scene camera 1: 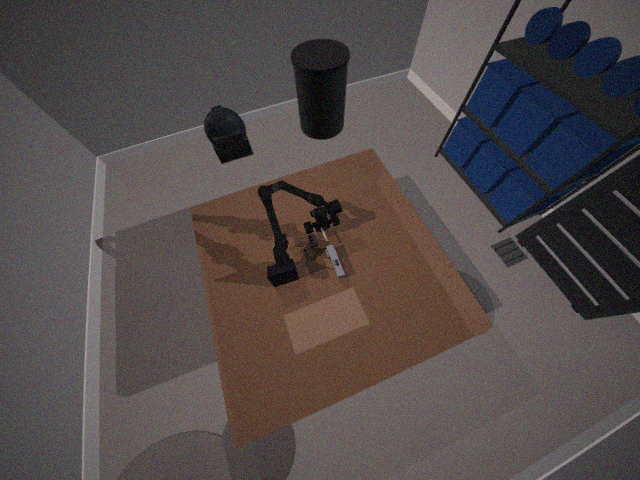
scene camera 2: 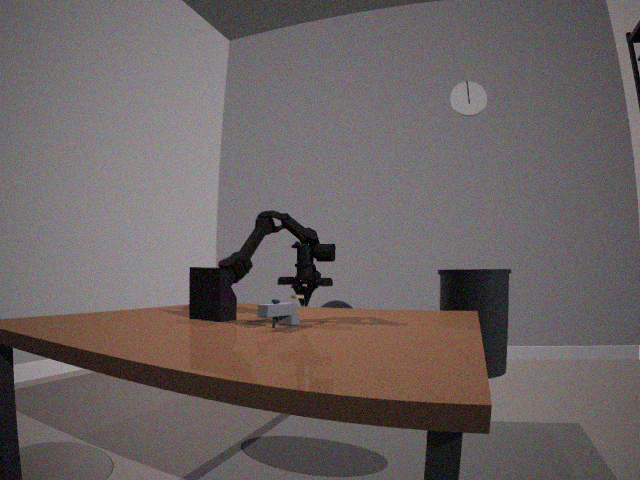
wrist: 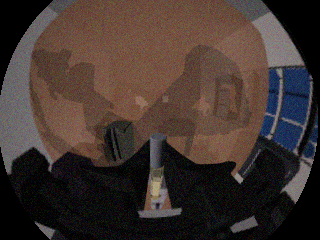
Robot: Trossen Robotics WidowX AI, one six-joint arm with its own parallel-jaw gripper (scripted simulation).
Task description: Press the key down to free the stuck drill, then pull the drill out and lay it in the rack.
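Observation:
Drill held by my gripper, which is visible in the wrist view as well. A rack and a light grey block are also in sight.

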